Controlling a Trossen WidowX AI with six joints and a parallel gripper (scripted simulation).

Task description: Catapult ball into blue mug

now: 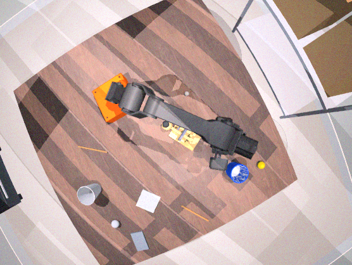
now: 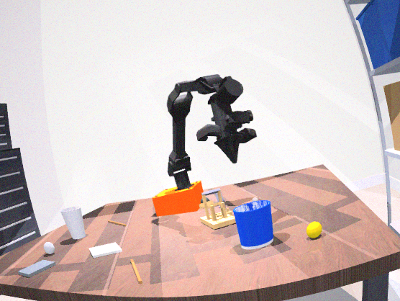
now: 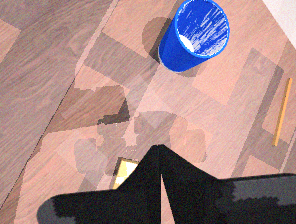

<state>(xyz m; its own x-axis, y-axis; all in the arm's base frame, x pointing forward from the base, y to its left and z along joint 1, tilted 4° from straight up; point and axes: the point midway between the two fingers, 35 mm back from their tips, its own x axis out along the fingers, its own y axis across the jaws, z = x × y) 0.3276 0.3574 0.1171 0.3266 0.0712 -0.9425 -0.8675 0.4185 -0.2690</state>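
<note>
Now: the dark ball 19 cm to the right of my gripper tip, 16 cm behind it and 13 cm below it. From my gripper tip the other things lie so: yellow ball 23 cm to the left, 19 cm ahead, 17 cm below; then grey ball 28 cm behind, 18 cm below, 5 cm to the right; then blue mug 16 cm below, 16 cm ahead, 8 cm to the left.
</note>
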